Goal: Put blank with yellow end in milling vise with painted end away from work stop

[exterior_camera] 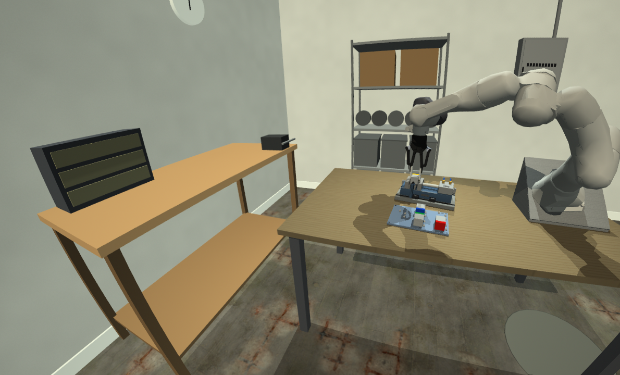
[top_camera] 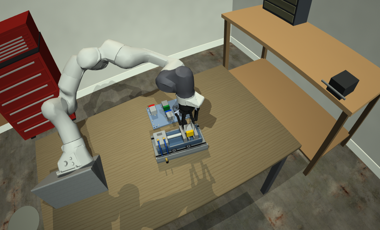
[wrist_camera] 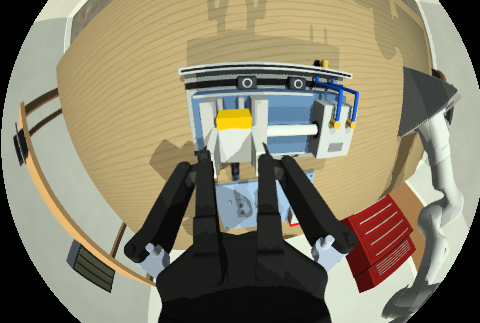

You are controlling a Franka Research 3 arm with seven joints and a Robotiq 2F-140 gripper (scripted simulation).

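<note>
Right now the fixed jaw is 3 cm ahead of my hand and 6 cm below it. Also, from my hand: vise: 7 cm behind, 1 cm to the left, 10 cm below; then hosed end block: 16 cm behind, 2 cm to the left, 6 cm below; then work stop: 1 cm ahead, 5 cm to the left, 5 cm below.
</note>
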